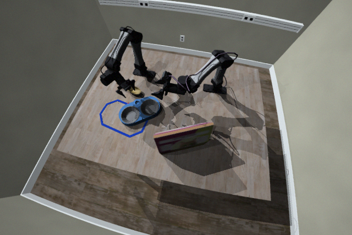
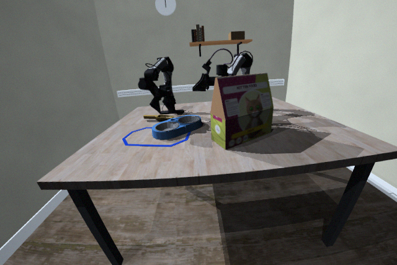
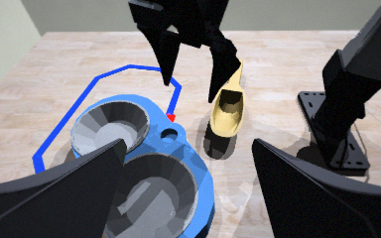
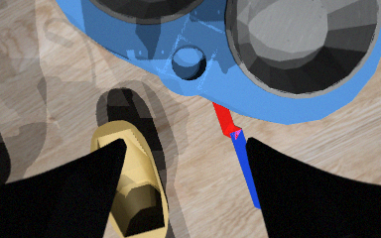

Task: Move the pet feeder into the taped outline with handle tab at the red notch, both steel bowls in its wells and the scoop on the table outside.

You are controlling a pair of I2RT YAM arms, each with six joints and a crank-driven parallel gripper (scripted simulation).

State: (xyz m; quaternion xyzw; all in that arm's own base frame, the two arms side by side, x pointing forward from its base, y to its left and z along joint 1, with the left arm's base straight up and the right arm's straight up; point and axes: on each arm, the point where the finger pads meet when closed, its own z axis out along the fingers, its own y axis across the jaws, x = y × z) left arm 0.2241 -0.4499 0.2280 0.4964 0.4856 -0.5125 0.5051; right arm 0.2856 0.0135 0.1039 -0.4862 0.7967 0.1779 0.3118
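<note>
The blue pet feeder lies 90 mm to the left of my right hand, 90 mm below it and 80 mm ahead of it. Also, from my right hand: yellow scoop: 80 mm below, 80 mm behind, 60 mm to the right; blue taped outline: 160 mm ahead, 100 mm below, 20 mm to the right; kitten food bag: 450 mm to the left, 220 mm ahead, 40 mm above.
</note>
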